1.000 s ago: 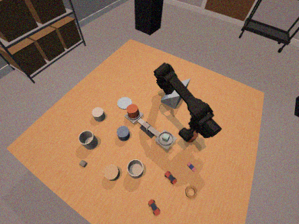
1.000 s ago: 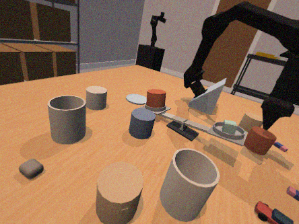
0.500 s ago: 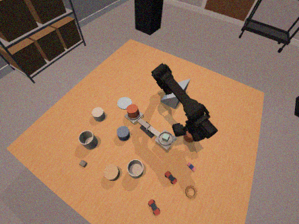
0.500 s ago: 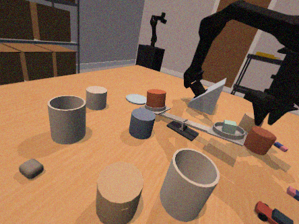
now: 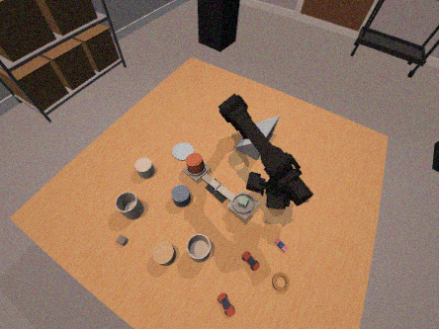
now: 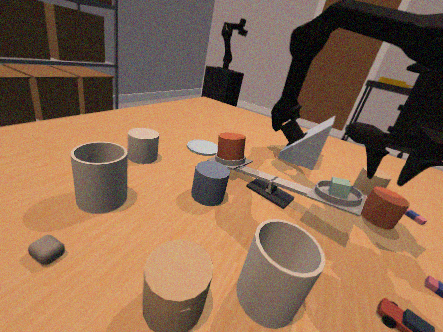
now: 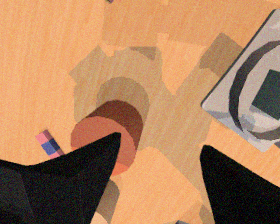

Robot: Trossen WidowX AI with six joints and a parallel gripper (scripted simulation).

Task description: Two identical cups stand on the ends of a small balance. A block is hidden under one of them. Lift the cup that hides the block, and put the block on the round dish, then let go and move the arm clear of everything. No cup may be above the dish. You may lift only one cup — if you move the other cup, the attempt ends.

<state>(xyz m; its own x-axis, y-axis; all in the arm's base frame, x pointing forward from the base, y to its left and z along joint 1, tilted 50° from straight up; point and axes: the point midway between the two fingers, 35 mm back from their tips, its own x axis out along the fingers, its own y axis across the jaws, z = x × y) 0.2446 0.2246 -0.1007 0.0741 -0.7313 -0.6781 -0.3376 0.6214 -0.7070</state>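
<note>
Now: the pale blue round dish 440 mm to the right of my gripper tip, 110 mm below it and 10 mm behind it. Round my gripper tip: small grey pebble 430 mm ahead, 350 mm to the right, 100 mm below; then small balance 190 mm to the right, 70 mm below, 50 mm ahead; then blue-grey cylinder 310 mm to the right, 170 mm ahead, 70 mm below.
</note>
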